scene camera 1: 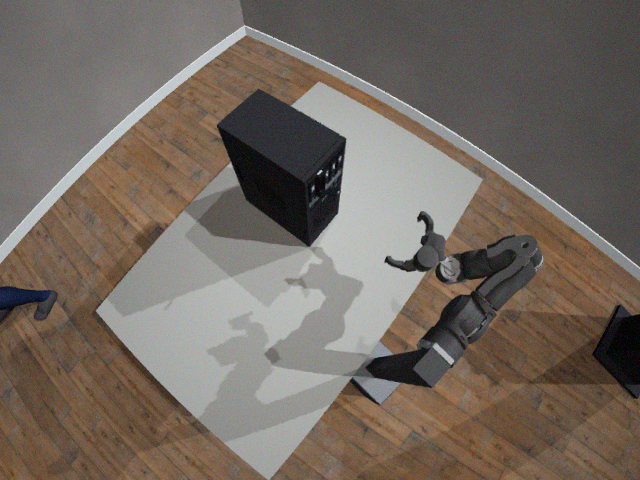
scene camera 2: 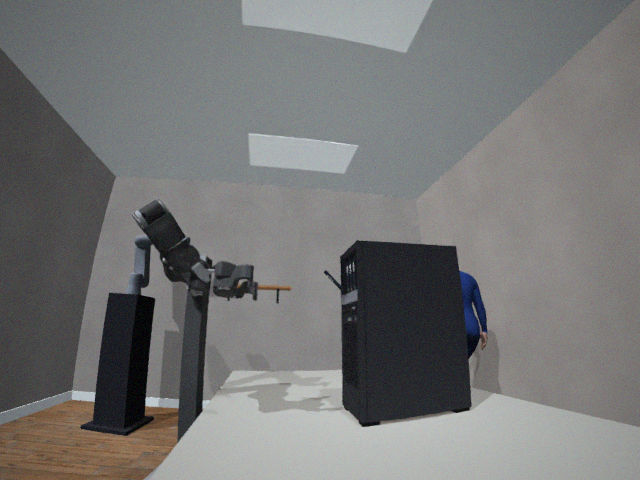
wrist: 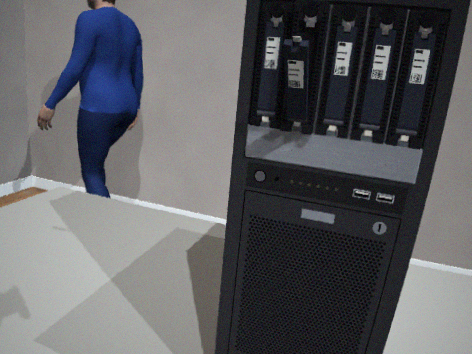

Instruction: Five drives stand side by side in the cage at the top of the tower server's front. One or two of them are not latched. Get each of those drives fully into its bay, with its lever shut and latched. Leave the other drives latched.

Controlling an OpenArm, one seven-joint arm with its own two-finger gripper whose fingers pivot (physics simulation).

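Note:
The black tower server stands upright on the pale table. In the wrist view, the second drive from the left has its lever swung outward, top end away from the cage. This lever sticks out up and forward in scene camera 2. How deep its drive sits cannot be told. The first drive, third drive, fourth drive and fifth drive have levers lying flat, apparently shut. My gripper is open and empty, apart from the tower, in front of it.
The pale table carries the tower. A person in blue is behind the tower. A black pedestal with a grey arm stands beyond my arm's post. An orange bar shows past the gripper.

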